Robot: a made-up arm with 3 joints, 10 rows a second.
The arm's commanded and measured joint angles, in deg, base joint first. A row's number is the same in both.
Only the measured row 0 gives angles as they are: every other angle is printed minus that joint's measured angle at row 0.
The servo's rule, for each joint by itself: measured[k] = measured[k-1] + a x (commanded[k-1-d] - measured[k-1]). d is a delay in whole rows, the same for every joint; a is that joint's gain. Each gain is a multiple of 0.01, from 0.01 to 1. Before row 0 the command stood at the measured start. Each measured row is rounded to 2 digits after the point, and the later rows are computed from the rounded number. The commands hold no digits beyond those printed.
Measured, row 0:
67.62 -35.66 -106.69
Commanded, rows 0 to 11:
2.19 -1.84 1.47
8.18 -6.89 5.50
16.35 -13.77 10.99
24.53 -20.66 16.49
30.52 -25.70 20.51
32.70 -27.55 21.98
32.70 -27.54 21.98
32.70 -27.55 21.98
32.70 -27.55 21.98
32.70 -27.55 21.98
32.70 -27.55 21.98
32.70 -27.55 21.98
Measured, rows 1 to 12:
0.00 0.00 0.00
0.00 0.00 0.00
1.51 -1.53 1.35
6.11 -5.98 5.17
13.18 -12.45 10.52
21.01 -19.26 16.01
27.57 -24.61 20.15
31.11 -27.05 21.83
32.21 -27.46 21.97
32.55 -27.53 21.98
32.65 -27.55 21.98
32.68 -27.55 21.98
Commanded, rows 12 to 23:
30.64 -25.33 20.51
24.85 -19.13 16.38
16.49 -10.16 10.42
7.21 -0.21 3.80
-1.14 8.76 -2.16
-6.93 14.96 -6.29
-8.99 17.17 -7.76
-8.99 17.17 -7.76
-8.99 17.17 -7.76
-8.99 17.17 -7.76
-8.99 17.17 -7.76
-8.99 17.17 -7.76
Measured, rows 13 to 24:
32.69 -27.55 21.98
32.70 -27.55 21.98
31.28 -25.71 20.63
26.84 -20.25 16.72
19.70 -11.88 10.92
11.08 -2.19 4.37
2.65 6.90 -1.64
-3.96 13.59 -5.92
-7.43 16.56 -7.61
-8.51 17.07 -7.75
-8.84 17.15 -7.76
-8.94 17.17 -7.76

